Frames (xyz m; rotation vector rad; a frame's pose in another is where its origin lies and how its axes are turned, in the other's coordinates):
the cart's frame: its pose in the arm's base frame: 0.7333 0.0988 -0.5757 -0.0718 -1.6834 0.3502
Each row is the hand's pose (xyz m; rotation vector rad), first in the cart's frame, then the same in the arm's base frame.
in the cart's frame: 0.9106 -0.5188 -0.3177 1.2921 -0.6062 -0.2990
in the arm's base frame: 0.9893 -0.1087 0.4686 1.3279 -1.6998 1.2415
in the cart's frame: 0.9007 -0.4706 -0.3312 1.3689 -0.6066 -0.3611
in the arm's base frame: 0.9965 -0.0628 0.4475 1.4376 -1.6403 1.2467
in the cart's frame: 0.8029 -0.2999 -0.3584 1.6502 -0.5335 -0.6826
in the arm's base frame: 1.0112 0.0802 0.3106 1.8659 -1.3142 1.1617
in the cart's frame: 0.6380 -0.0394 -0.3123 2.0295 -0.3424 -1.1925
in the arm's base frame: 0.9503 0.2782 0.0776 2.3812 -0.6997 0.9454
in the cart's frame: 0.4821 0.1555 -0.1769 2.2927 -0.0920 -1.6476
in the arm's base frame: 0.8110 0.3994 -0.1381 2.6646 -0.0912 0.6850
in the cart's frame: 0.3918 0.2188 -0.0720 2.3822 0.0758 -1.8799
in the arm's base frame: 0.7121 0.4175 -0.2523 2.7345 0.2221 0.5255
